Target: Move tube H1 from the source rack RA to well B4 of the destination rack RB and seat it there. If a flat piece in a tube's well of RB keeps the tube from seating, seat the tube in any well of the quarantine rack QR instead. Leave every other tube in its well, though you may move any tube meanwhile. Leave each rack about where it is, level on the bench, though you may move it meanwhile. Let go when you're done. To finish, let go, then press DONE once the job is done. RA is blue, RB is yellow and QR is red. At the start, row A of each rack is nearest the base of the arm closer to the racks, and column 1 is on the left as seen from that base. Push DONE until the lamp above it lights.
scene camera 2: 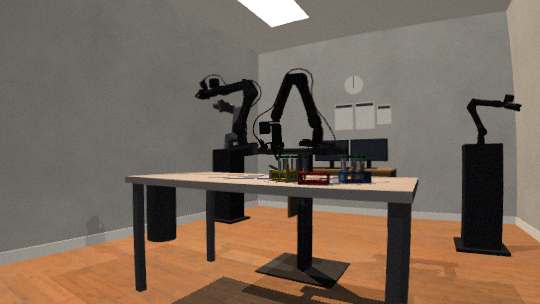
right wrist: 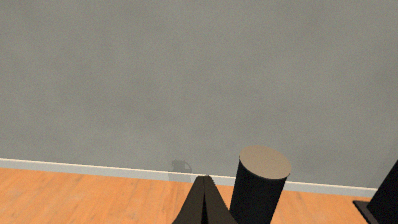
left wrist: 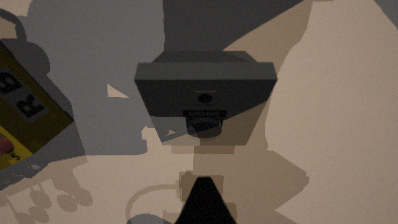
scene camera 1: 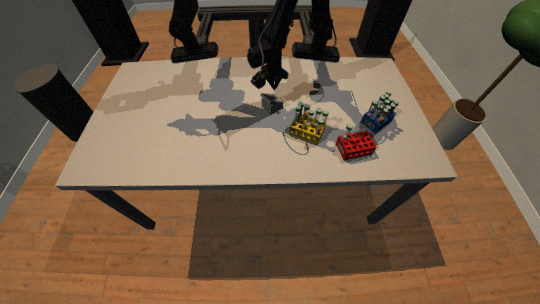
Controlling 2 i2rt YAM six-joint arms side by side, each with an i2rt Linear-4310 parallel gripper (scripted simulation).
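Observation:
A red rack QR [scene camera 1: 364,145] is there for me to see. In the left wrist view the red rack QR is out of frame, and in the right wrist view it is out of frame too.

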